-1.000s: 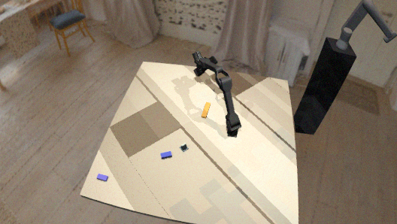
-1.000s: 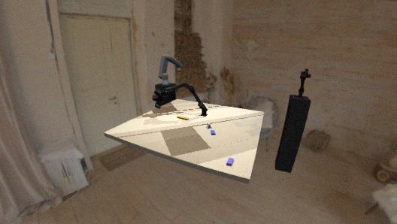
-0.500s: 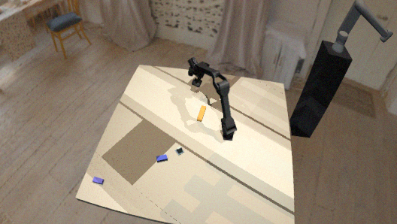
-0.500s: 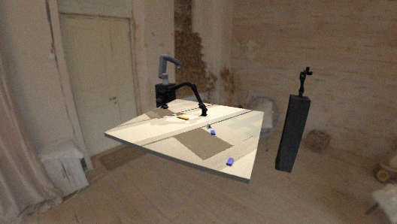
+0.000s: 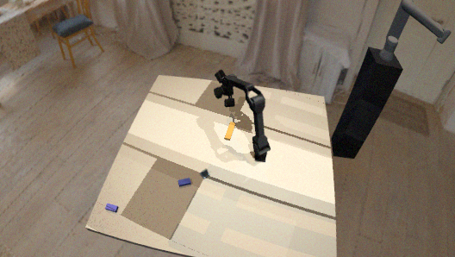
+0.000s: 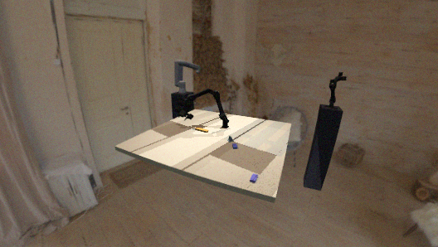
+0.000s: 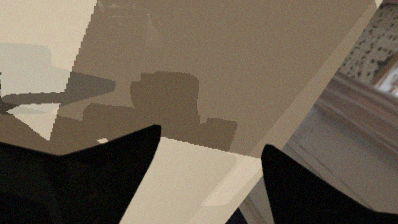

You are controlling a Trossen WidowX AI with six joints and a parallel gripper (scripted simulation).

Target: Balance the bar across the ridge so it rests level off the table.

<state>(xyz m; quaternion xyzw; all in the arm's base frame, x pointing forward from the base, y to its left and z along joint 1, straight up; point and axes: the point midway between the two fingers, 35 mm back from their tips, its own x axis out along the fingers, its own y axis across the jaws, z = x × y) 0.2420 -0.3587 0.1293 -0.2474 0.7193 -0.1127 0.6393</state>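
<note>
The orange bar lies 210 mm to the left of my gripper tip, 90 mm below it and 40 mm behind it. Also, from my gripper tip: blue block (630 mm to the left, 150 mm ahead, 90 mm below).
</note>
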